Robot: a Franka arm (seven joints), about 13 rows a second.
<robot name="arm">
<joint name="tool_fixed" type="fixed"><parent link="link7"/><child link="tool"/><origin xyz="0 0 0.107"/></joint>
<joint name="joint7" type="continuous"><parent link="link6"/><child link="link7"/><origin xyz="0.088 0 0" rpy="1.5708 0 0"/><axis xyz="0 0 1"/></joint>
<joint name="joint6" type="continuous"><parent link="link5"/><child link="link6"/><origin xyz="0 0 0" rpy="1.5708 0 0"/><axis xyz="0 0 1"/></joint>
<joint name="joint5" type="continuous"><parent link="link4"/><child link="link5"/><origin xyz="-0.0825 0.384 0" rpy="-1.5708 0 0"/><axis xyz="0 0 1"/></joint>
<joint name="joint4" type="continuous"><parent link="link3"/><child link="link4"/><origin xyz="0.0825 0 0" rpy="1.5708 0 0"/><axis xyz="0 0 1"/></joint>
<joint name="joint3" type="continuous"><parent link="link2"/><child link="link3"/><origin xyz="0 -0.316 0" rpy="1.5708 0 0"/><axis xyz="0 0 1"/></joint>
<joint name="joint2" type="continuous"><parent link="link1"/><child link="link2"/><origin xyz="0 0 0" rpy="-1.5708 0 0"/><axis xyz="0 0 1"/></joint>
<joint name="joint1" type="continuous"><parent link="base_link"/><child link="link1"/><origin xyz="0 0 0.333"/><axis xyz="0 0 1"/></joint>
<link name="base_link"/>
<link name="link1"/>
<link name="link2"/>
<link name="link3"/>
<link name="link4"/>
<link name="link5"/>
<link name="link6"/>
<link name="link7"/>
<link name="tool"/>
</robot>
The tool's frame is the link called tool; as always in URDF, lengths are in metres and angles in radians. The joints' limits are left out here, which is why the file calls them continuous.
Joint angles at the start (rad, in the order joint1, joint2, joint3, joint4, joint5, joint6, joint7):
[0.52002, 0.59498, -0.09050, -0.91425, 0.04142, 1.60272, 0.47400]
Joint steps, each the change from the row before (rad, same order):
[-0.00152, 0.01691, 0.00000, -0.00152, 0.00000, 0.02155, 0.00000]
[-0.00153, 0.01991, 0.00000, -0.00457, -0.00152, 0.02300, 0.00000]
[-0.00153, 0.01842, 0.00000, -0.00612, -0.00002, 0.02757, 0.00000]
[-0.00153, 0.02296, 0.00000, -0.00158, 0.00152, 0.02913, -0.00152]
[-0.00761, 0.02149, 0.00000, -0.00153, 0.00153, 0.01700, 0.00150]
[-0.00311, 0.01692, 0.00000, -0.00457, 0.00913, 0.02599, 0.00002]
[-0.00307, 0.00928, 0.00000, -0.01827, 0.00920, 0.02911, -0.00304]
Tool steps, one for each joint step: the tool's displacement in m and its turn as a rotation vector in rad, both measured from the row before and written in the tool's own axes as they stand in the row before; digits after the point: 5 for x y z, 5 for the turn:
[0.00459, -0.00151, 0.01135, 0.00024, 0.00342, 0.00129]
[0.00478, -0.00142, 0.01501, -0.00340, 0.00013, 0.00123]
[0.00465, -0.00147, 0.01432, 0.00007, 0.00341, 0.00137]
[0.00499, -0.00202, 0.01555, 0.00187, 0.00424, -0.00026]
[0.00550, 0.00293, 0.01568, -0.00346, -0.00506, 0.00887]
[0.00383, -0.00056, 0.01285, 0.00870, 0.00061, 0.00450]
[0.00253, 0.00079, 0.01334, 0.00772, -0.00214, 0.00268]

